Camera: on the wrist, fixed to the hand. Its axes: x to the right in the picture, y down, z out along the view.
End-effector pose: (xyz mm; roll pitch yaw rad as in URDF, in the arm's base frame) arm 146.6 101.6 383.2 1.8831 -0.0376 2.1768
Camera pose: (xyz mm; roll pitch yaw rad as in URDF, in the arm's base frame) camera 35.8 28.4 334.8 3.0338 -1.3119 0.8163
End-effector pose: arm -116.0 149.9 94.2 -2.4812 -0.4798 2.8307
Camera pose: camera -54.9 130.0 220.1 -2.4510 0.4769 1.6526
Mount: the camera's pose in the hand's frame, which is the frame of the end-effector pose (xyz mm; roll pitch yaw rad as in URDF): 1.1 -86.9 -111.5 0.0810 0.0580 1.4808
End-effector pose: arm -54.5 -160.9 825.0 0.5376 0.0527 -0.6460
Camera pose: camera -70.1 -171.1 684.9 0.1917 -0.4712 0.7967
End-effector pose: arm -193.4 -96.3 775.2 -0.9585 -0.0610 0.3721
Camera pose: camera -141.4 -227.6 782.3 -0.1687 0.9971 1.6797
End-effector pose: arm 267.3 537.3 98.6 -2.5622 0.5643 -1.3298
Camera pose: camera 296.8 466.0 217.1 2.6338 0.4859 -3.1165
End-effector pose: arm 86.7 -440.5 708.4 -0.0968 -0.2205 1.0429
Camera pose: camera 182.6 -469.2 608.5 -0.1493 0.1308 2.4912
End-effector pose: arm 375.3 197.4 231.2 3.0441 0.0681 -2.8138
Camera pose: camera 399.0 102.6 333.4 -3.1380 -0.1486 1.9999
